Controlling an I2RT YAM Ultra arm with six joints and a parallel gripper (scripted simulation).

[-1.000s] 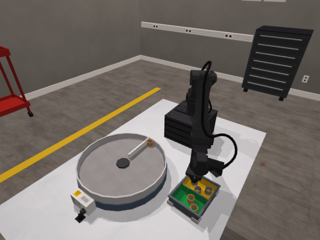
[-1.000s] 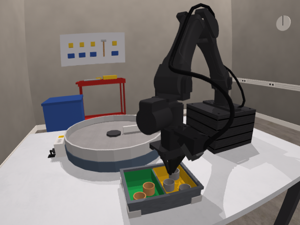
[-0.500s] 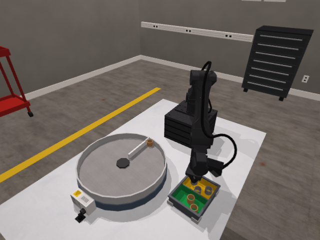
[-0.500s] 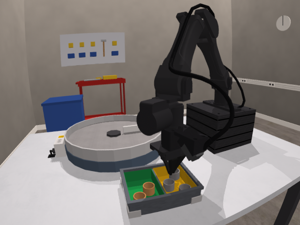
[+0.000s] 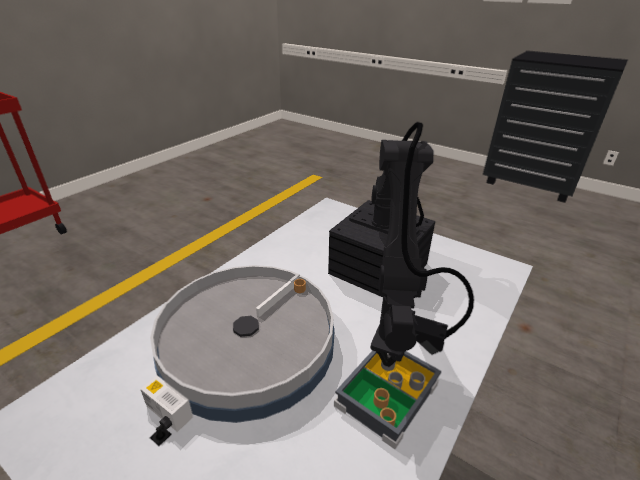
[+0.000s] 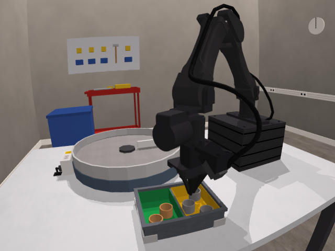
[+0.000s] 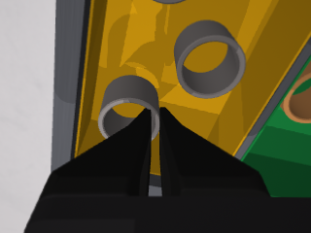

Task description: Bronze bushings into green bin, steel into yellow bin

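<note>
The yellow bin is 1 cm ahead of my hand, 3 cm to the left of it and 3 cm below it. Also, from my hand: dark grey tray 5 cm ahead, 3 cm to the left, 2 cm below; turntable 12 cm ahead, 32 cm to the right, 1 cm above; green bin 9 cm ahead, 3 cm to the left, 3 cm below.
</note>
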